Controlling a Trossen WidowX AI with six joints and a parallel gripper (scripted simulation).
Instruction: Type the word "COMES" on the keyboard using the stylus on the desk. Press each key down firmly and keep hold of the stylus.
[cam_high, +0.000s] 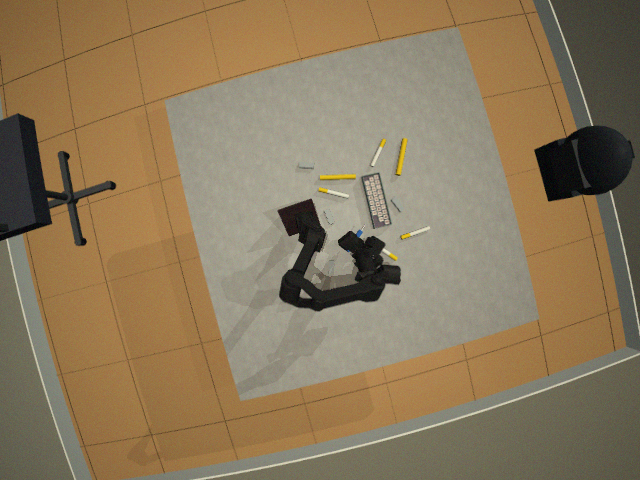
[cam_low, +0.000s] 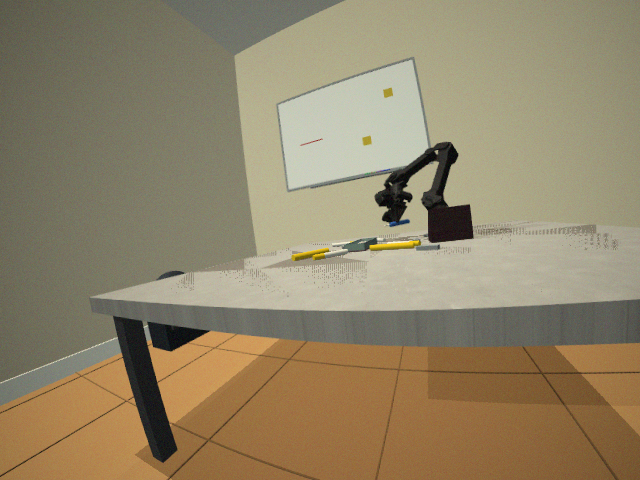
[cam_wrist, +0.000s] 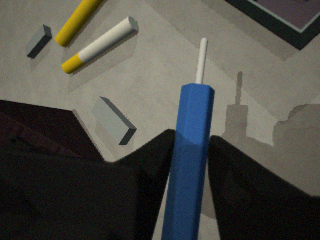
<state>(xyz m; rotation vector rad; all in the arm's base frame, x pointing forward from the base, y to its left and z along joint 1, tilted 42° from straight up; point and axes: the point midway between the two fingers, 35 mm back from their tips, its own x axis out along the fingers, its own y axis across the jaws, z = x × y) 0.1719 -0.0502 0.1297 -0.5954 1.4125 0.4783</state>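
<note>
Right now my gripper tip is 3 cm short of the stylus tip and 3 cm to the right of it. Round my gripper tip: stylus 1 cm ahead, 1 cm to the left.
</note>
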